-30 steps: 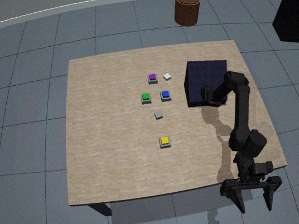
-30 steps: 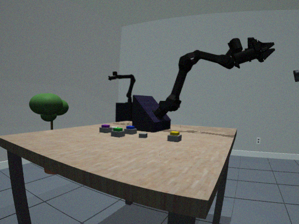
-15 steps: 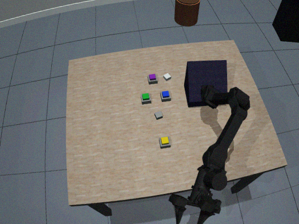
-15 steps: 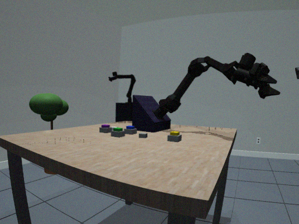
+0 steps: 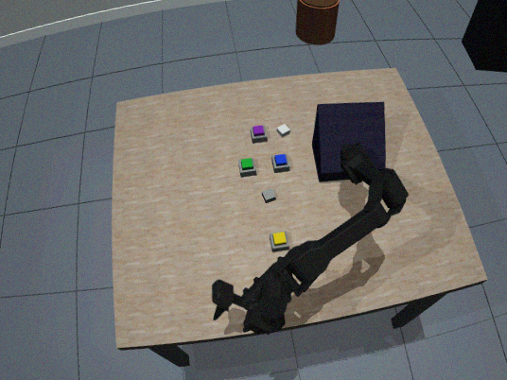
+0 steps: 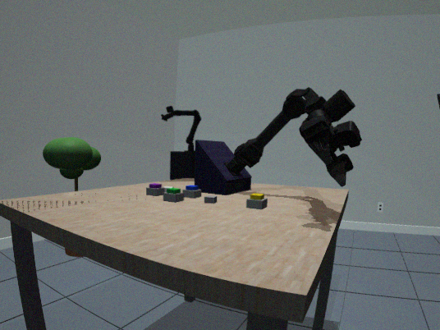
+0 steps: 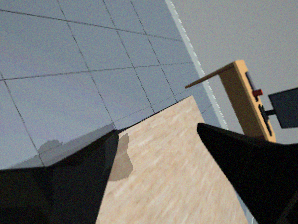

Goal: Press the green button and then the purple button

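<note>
Now: the green button 510 mm to the right of my gripper tip, 90 mm below it and 50 mm behind it. Also, from my gripper tip: grey block: 410 mm to the right, 110 mm below, 110 mm behind; blue button: 530 mm to the right, 150 mm behind, 90 mm below; yellow button: 260 mm to the right, 130 mm behind, 90 mm below.
</note>
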